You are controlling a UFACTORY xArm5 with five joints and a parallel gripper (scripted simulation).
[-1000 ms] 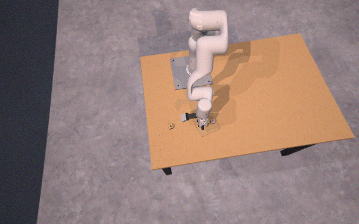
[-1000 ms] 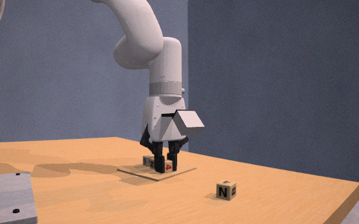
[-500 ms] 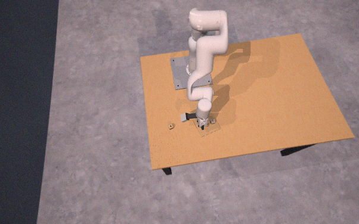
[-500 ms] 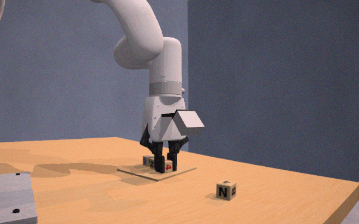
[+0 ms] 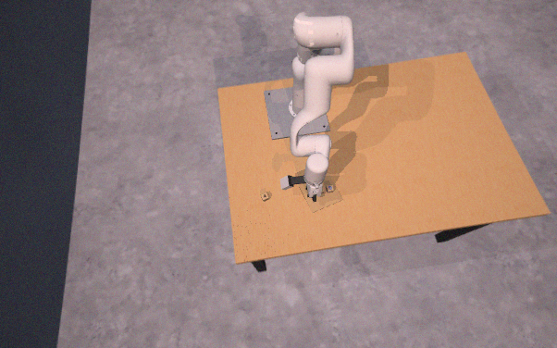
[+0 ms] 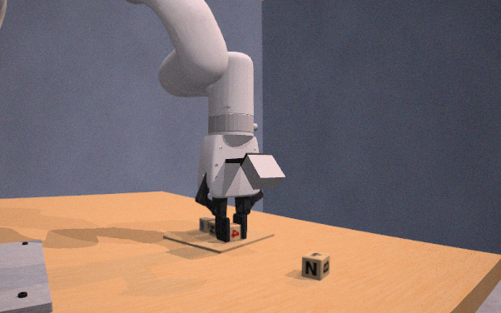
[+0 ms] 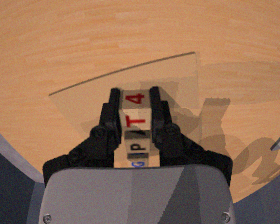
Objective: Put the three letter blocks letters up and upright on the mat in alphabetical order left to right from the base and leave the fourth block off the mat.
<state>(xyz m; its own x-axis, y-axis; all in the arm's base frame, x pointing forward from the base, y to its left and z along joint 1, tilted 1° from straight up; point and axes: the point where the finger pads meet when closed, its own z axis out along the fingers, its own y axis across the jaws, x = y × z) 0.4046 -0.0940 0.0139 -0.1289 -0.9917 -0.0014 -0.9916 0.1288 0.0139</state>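
Right now my hand is 1 cm above the red-lettered block. The rest, counted from my hand: blue-lettered block 1 cm ahead, 8 cm to the left, 1 cm below; black-lettered block 3 cm behind, 19 cm to the right, 1 cm below; thin tan mat 1 cm ahead, 4 cm to the left, 2 cm below.
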